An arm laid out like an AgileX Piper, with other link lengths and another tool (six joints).
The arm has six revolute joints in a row. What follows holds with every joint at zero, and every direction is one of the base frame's.
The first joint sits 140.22 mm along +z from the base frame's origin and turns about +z.
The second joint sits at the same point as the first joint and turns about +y.
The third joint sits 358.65 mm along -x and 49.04 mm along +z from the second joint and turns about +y.
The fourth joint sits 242.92 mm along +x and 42.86 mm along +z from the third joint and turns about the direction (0.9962, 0, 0.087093).
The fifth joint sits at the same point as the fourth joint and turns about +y.
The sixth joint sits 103.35 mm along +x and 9.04 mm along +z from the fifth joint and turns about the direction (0.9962, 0, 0.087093).
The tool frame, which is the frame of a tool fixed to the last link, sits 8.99 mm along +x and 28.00 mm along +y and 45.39 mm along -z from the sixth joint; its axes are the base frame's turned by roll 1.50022, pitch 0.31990 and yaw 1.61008 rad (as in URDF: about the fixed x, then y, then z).
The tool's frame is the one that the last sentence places.
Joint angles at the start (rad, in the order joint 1, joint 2, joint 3, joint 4, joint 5, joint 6):
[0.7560, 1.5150, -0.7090, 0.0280, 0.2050, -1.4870]
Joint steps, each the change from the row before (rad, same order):
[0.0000, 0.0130, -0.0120, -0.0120, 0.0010, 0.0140]
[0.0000, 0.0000, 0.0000, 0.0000, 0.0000, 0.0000]
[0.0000, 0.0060, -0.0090, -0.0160, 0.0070, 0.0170]
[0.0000, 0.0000, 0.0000, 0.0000, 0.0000, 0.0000]
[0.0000, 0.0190, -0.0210, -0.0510, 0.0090, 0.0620]
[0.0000, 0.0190, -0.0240, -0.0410, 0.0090, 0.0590]
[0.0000, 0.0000, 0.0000, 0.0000, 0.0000, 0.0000]
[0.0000, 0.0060, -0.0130, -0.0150, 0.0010, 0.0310]
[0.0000, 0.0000, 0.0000, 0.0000, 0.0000, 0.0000]
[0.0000, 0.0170, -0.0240, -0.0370, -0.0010, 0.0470]
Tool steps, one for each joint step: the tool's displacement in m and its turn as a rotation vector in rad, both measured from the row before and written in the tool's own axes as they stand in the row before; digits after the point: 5 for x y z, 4 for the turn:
[-0.00303, -0.00080, 0.00286, 0.0018, 0.0025, 0.0024]
[0.00000, 0.00000, 0.00000, 0.0000, 0.0000, 0.0000]
[-0.00177, -0.00067, 0.00086, 0.0023, 0.0046, 0.0015]
[0.00000, 0.00000, 0.00000, 0.0000, 0.0000, 0.0000]
[-0.00425, -0.00164, 0.00357, 0.0089, 0.0088, 0.0128]
[-0.00507, -0.00129, 0.00352, 0.0078, 0.0050, 0.0197]
[0.00000, 0.00000, 0.00000, 0.0000, 0.0000, 0.0000]
[-0.00325, -0.00033, 0.00084, 0.0034, -0.0057, 0.0168]
[0.00000, 0.00000, 0.00000, 0.0000, 0.0000, 0.0000]
[-0.00659, -0.00140, 0.00338, 0.0088, -0.0077, 0.0118]

